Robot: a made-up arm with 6 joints. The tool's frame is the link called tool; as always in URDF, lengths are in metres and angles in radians. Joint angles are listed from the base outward.
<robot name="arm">
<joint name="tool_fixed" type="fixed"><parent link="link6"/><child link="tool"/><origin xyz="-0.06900 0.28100 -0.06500" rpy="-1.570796 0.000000 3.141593"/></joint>
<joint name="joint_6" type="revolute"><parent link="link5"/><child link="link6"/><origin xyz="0.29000 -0.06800 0.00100" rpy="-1.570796 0.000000 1.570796"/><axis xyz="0 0 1"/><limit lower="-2.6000" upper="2.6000"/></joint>
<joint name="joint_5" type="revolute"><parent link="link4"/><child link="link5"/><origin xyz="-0.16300 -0.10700 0.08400" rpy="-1.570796 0.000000 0.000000"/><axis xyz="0 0 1"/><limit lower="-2.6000" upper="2.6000"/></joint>
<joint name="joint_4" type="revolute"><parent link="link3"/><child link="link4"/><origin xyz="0.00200 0.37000 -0.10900" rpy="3.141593 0.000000 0.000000"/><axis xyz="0 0 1"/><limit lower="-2.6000" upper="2.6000"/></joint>
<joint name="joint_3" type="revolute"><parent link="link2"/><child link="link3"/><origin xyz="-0.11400 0.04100 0.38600" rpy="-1.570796 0.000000 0.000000"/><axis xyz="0 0 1"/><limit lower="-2.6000" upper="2.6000"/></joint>
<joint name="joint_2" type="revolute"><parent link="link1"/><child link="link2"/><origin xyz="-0.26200 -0.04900 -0.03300" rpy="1.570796 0.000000 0.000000"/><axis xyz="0 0 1"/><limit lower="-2.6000" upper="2.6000"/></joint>
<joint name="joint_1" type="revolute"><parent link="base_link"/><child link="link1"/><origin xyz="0.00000 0.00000 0.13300" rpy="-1.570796 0.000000 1.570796"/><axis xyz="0 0 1"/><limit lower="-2.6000" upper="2.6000"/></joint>
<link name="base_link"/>
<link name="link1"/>
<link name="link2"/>
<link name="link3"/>
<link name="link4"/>
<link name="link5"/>
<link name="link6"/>
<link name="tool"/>
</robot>
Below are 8 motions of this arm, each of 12 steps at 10 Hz.
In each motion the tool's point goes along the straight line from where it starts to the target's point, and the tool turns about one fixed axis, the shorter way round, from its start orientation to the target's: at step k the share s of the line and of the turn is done. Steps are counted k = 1, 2, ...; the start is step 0. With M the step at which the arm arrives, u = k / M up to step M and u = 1 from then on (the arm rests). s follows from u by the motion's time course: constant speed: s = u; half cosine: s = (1 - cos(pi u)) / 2; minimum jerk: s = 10 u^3 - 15 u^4 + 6 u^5.
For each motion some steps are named. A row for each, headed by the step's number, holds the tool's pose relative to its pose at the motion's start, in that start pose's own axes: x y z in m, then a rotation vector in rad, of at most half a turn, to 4 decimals.
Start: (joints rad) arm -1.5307 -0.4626 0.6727 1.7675 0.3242 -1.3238
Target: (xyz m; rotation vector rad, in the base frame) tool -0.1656 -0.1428 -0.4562 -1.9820 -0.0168 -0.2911
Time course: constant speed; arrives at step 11
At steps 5, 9, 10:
5: -0.1123 -0.0831 0.0537 0.7221 -0.2158 0.3557
9: -0.2021 -0.1495 0.0966 1.2997 -0.3885 0.6402
10: -0.2245 -0.1662 0.1074 1.4441 -0.4317 0.7113

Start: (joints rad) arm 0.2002 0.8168 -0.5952 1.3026 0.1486 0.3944
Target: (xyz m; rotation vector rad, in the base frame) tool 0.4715 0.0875 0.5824 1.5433 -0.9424 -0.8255
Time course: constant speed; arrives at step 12
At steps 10, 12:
10: 0.2812 0.1160 0.2971 0.0503 -1.2284 0.2437
12: 0.3375 0.1392 0.3565 0.0603 -1.4741 0.2924

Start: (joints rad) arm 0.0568 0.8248 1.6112 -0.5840 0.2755 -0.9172
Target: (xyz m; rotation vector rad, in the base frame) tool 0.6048 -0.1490 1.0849 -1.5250 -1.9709 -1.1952
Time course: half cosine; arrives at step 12
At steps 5, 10, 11, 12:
5: 0.0304 -0.2662 0.1172 0.0230 -0.0039 -0.6243
10: 0.0765 -0.6702 0.2951 0.0578 -0.0099 -1.5717
11: 0.0806 -0.7061 0.3109 0.0609 -0.0104 -1.6558
12: 0.0819 -0.7184 0.3163 0.0620 -0.0106 -1.6845

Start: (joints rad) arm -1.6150 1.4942 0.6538 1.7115 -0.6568 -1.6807
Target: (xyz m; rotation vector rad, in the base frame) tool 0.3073 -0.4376 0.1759 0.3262 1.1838 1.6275
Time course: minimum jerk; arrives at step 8
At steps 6, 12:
6: -0.1970 0.1162 0.0576 0.4366 -0.2561 -0.6208
12: -0.2197 0.1296 0.0642 0.4871 -0.2857 -0.6925

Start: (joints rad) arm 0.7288 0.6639 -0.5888 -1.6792 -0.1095 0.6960
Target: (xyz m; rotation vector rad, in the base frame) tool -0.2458 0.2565 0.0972 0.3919 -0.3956 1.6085
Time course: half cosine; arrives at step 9
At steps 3, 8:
3: 0.0301 -0.0016 0.1988 0.3415 -0.2328 -0.0714
8: 0.1169 -0.0063 0.7714 1.3249 -0.9030 -0.2771

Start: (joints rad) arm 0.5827 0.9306 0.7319 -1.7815 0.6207 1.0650
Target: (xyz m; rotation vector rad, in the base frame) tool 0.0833 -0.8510 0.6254 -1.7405 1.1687 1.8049
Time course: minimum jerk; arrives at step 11
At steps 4, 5, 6, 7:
4: -0.0211 0.0924 0.1924 0.2719 -0.0250 0.0681
5: -0.0341 0.1494 0.3112 0.4398 -0.0404 0.1102
6: -0.0480 0.2104 0.4383 0.6194 -0.0568 0.1552
7: -0.0610 0.2675 0.5571 0.7873 -0.0722 0.1972

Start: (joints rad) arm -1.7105 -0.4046 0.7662 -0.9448 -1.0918 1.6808
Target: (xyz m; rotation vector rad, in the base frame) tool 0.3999 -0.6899 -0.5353 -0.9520 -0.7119 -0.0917
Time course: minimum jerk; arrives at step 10
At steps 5, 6, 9, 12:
5: 0.0642 -0.1512 -0.1180 0.1061 0.1082 0.2674
6: 0.0876 -0.2065 -0.1611 0.1448 0.1477 0.3650
9: 0.1272 -0.2999 -0.2340 0.2104 0.2145 0.5302
12: 0.1283 -0.3025 -0.2361 0.2122 0.2164 0.5348

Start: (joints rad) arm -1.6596 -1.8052 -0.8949 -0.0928 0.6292 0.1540
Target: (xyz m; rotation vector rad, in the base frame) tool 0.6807 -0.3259 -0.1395 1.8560 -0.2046 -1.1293
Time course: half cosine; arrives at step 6
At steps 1, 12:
1: -0.0050 0.0202 0.0109 0.0192 0.0193 0.0319
12: -0.0743 0.3021 0.1632 0.2867 0.2881 0.4766

